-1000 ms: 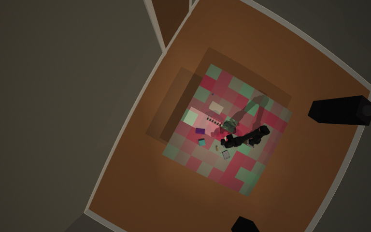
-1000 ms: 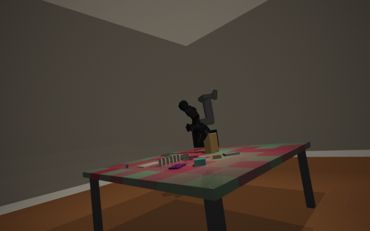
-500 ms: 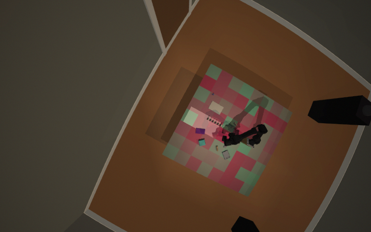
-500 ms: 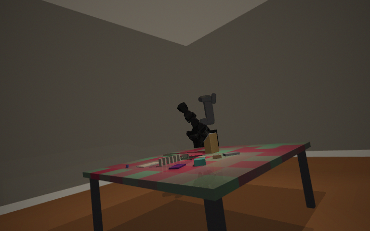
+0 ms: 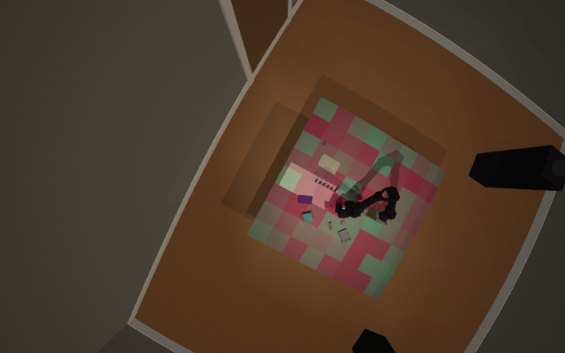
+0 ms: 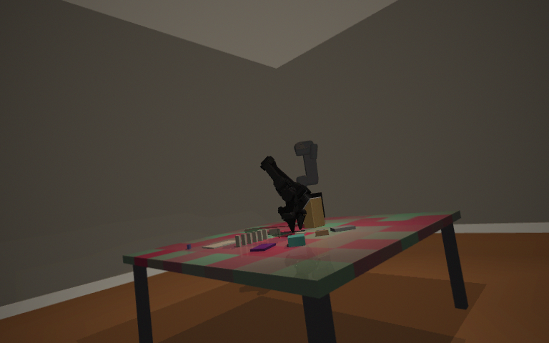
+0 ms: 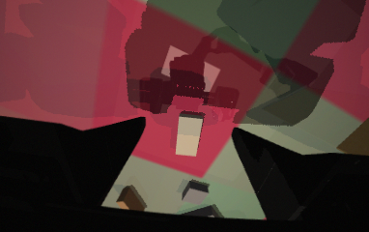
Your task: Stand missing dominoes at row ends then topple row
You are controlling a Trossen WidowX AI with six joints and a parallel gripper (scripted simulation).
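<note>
Right now the brown block is 170 mm to the left of my gripper tip, 30 mm ahead of it and 10 mm below it. Round my gripper tip: grey slab (200 mm to the left, 120 mm behind, 10 mm below); then teal block (230 mm ahead, 190 mm to the left); then beige card (280 mm ahead, 270 mm to the right, 10 mm below).
</note>
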